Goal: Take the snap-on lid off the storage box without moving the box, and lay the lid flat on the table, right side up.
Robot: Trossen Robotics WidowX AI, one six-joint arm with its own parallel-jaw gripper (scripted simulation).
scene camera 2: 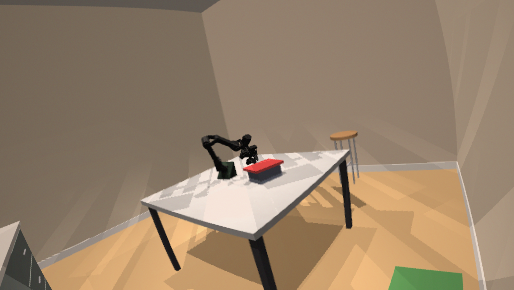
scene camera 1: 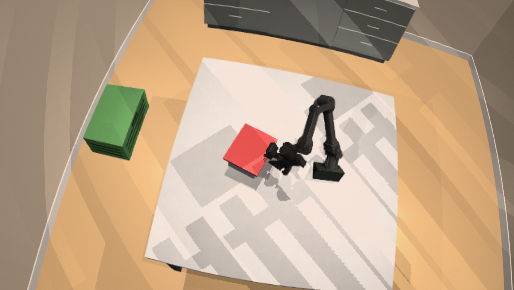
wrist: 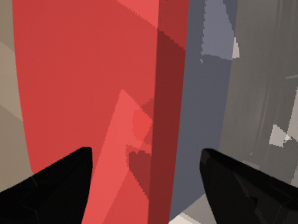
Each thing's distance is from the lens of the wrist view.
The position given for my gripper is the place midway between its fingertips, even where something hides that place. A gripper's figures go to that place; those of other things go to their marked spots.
my gripper (wrist: pixel 147 158): 0.10 m
red lid (wrist: pixel 113 83): 0.11 m
